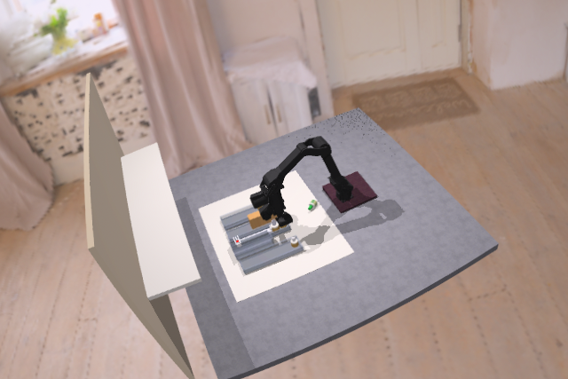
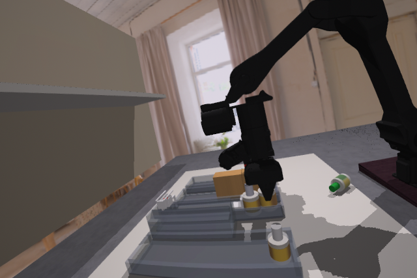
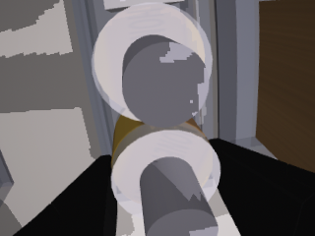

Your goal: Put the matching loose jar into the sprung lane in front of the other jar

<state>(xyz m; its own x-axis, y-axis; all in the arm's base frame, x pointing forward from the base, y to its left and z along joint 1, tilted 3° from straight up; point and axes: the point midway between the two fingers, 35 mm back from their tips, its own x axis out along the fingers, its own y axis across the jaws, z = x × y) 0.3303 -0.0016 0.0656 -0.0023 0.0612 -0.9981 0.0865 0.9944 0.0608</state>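
Now: the grey lane 140 mm ahead of my gripper tip, 20 mm below it and 10 mm to the left of it. Also, from my gripper tip: pale pusher plate: 150 mm ahead, 20 mm to the left, 10 mm above; then red mark: 220 mm ahead, 30 mm above, 20 mm to the left; then green-capped jar: 170 mm behind, 40 mm to the right, 20 mm below.
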